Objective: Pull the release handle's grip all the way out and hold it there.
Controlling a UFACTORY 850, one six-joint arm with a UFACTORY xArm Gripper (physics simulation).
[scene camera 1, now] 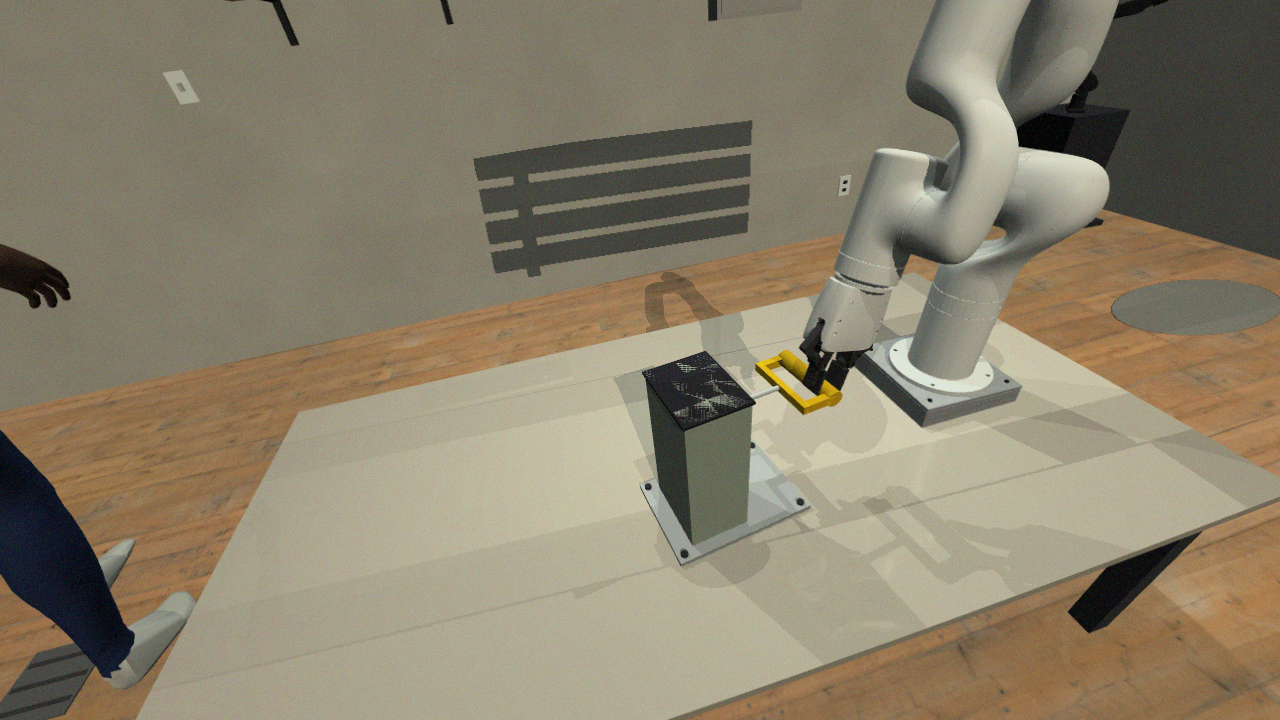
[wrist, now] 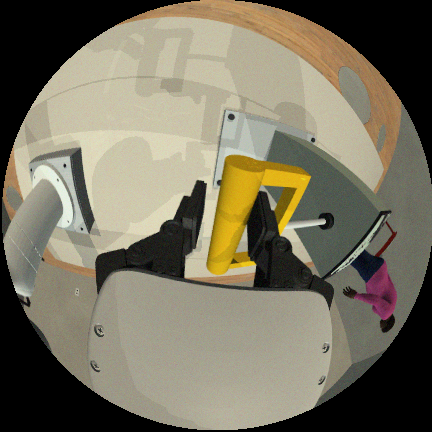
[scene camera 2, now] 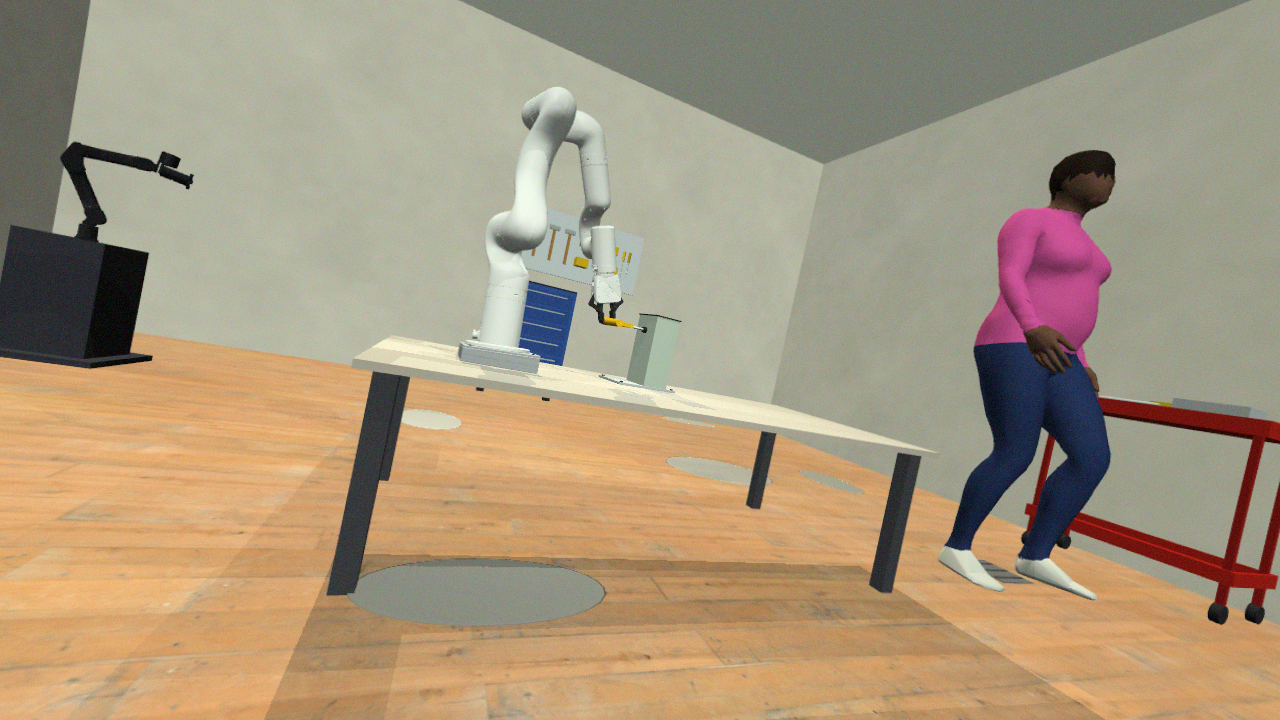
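Observation:
The release handle's yellow grip is a round bar on a yellow frame. A pale rod joins the frame to the grey-green housing, and a length of rod shows outside it. My gripper has its fingers on either side of the bar. In the wrist view, the finger on the housing side, inside the frame, appears against the bar. A narrow gap shows between the bar and the other finger, so the gripper looks open around it.
The housing stands on a bolted plate on the table. My arm's base is close behind the gripper. A person in pink stands beyond the table, near a red cart.

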